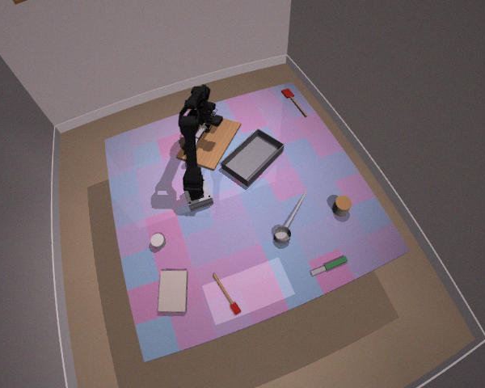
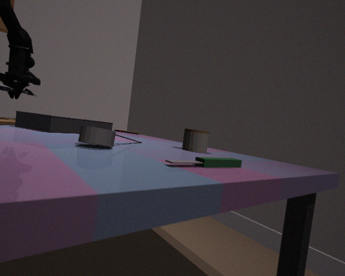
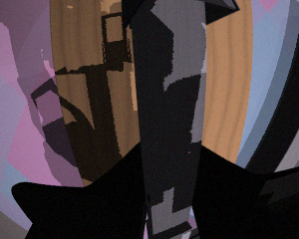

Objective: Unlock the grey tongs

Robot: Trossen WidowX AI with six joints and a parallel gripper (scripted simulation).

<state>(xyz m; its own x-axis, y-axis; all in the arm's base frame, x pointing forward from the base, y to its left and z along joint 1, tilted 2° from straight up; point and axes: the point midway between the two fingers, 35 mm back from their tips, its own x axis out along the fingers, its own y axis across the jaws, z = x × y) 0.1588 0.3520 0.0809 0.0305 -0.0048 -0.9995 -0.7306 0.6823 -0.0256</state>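
Now: gripper tip 100 mm above the wooden board. Round my gripper tip: white puck: 510 mm to the right, 400 mm behind, 90 mm below; then roasting tin: 220 mm to the right, 180 mm ahead, 80 mm below; then red spatula: 590 mm ahead, 140 mm to the left, 100 mm below.
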